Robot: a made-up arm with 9 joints.
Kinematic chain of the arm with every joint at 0, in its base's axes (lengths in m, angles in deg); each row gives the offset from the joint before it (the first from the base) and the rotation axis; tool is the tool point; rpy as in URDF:
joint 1: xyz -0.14 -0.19 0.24 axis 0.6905 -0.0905 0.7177
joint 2: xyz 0 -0.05 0.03 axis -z
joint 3: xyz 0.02 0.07 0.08 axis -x
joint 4: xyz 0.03 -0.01 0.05 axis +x
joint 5: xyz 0 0.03 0.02 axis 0.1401 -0.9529 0.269
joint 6: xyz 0 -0.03 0.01 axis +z
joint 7: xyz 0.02 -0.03 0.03 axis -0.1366 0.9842 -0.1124
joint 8: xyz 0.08 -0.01 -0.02 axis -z
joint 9: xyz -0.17 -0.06 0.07 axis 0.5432 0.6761 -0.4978
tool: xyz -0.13 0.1 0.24 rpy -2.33 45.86 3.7
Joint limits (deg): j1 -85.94..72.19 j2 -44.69..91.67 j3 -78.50..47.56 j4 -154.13..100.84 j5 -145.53..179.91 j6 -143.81..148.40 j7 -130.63..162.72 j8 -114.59..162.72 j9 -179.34..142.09
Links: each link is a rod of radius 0.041 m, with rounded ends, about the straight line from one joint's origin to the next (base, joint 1, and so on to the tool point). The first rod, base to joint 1, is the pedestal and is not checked.
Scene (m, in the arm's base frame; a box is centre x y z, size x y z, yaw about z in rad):
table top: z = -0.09
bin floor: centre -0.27 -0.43 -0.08 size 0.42 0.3 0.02 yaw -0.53
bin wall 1: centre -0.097 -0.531 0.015 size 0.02 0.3 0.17 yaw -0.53
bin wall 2: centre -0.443 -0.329 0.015 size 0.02 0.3 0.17 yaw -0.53
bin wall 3: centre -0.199 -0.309 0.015 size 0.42 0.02 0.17 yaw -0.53
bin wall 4: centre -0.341 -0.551 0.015 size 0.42 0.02 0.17 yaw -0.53
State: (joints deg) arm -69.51 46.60 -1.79 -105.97 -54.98 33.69 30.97 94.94 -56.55
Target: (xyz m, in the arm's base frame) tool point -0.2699 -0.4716 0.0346
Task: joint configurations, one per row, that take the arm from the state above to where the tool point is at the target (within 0.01 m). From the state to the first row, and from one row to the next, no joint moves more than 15 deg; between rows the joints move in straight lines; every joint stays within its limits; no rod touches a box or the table.
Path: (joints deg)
1: -59.19 51.18 -6.60 -107.61 -53.60 40.71 27.13 105.56 -55.76
2: -48.87 55.76 -11.41 -109.26 -52.22 47.73 23.29 116.17 -54.97
3: -38.54 60.34 -16.22 -110.90 -50.84 54.74 19.45 126.79 -54.18

